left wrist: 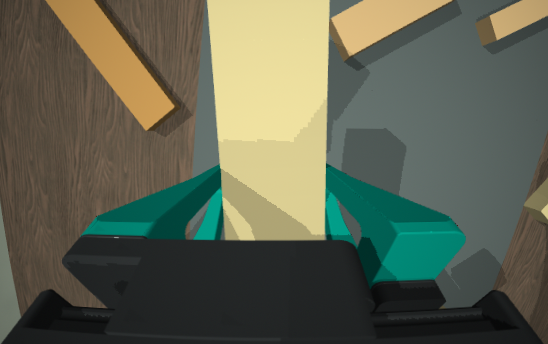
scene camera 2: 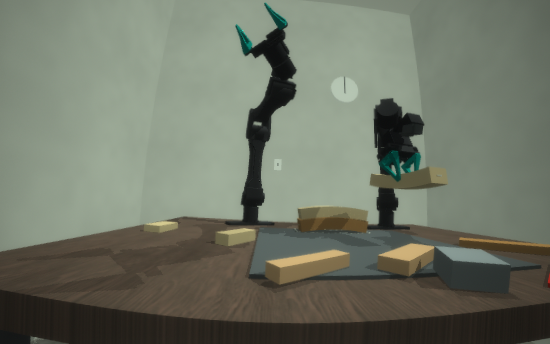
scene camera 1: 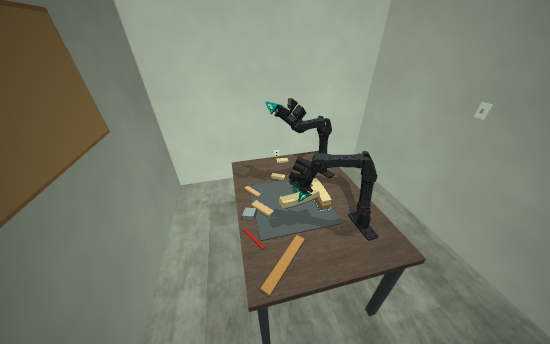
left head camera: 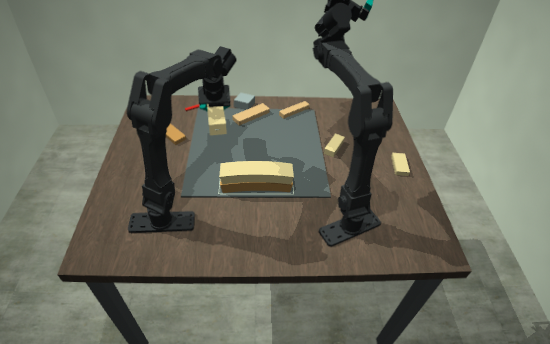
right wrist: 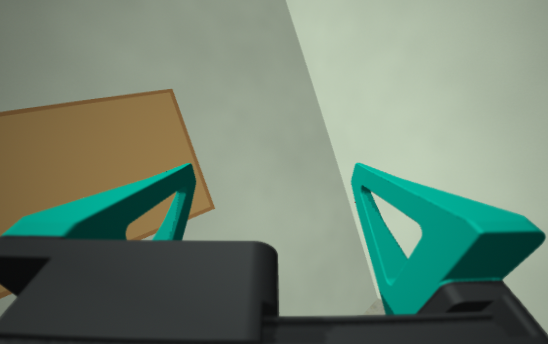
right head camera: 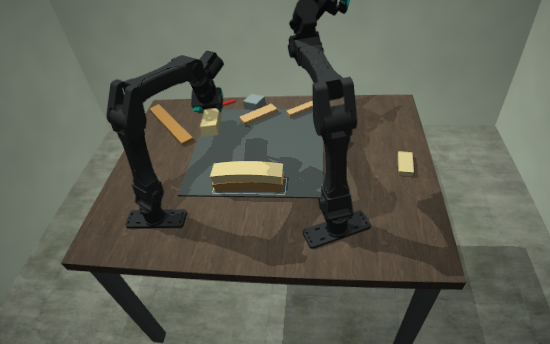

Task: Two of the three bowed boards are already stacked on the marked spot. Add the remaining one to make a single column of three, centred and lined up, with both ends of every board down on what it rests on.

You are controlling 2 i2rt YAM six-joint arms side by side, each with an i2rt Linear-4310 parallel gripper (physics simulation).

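Places are measured from the left arm's base along level axes (x back, y right, z up), in millimetres.
Pixels of known places: left gripper, fingertip midpoint: (left wrist: 273, 171) (scene camera 2: 407, 181) (scene camera 1: 296, 198) (left head camera: 215, 109) (right head camera: 213, 111); right gripper, fingertip midpoint: (scene camera 2: 249, 14) (scene camera 1: 268, 102) (right wrist: 273, 172); left arm's base at its link origin: (scene camera 2: 386, 228) (scene camera 1: 362, 225) (left head camera: 162, 222) (right head camera: 156, 219); right arm's base at its link origin: (scene camera 2: 250, 224) (scene camera 1: 322, 171) (left head camera: 350, 227) (right head camera: 336, 230).
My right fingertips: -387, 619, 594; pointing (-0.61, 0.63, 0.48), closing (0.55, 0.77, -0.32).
Ahead of a thing's pixels: the offset from my right fingertips to its top centre, as dx, dy, dz. "spot": to the spot under its first point. Level surfaces: height alone.
My left gripper (left head camera: 215, 107) (scene camera 1: 300, 194) (scene camera 2: 402, 175) (left wrist: 273, 171) is shut on a pale yellow bowed board {+44, -449, -391} (left head camera: 217, 124) (right head camera: 210, 120) (scene camera 2: 430, 177) (left wrist: 272, 90), held in the air above the mat's left part. In scene camera 2 its middle looks lower than its ends. It points away from the robot, crosswise to the stack. The stack has a pale bowed board {+249, -319, -501} (left head camera: 256, 169) (right head camera: 247, 169) (scene camera 2: 333, 212), middle up, on a darker orange-brown one {+249, -320, -537} (left head camera: 256, 187) (scene camera 2: 332, 225), inside the white outline {spot: +258, -190, -587} (right head camera: 286, 186). My right gripper (scene camera 2: 251, 14) (right wrist: 273, 172) is open and empty, high up.
The grey mat {dz -588} (left head camera: 280, 145) bears the stack near its front edge. At its back lie two tan blocks {-148, -316, -566} (left head camera: 251, 114) {-175, -131, -567} (left head camera: 294, 109) and a grey block {-236, -342, -550} (left head camera: 244, 100). An orange plank {-128, -703, -575} (right head camera: 171, 124) and red stick {-248, -516, -588} (scene camera 1: 254, 239) lie left, two pale blocks {+58, -6, -567} (left head camera: 335, 144) {+170, +226, -574} (left head camera: 400, 164) right.
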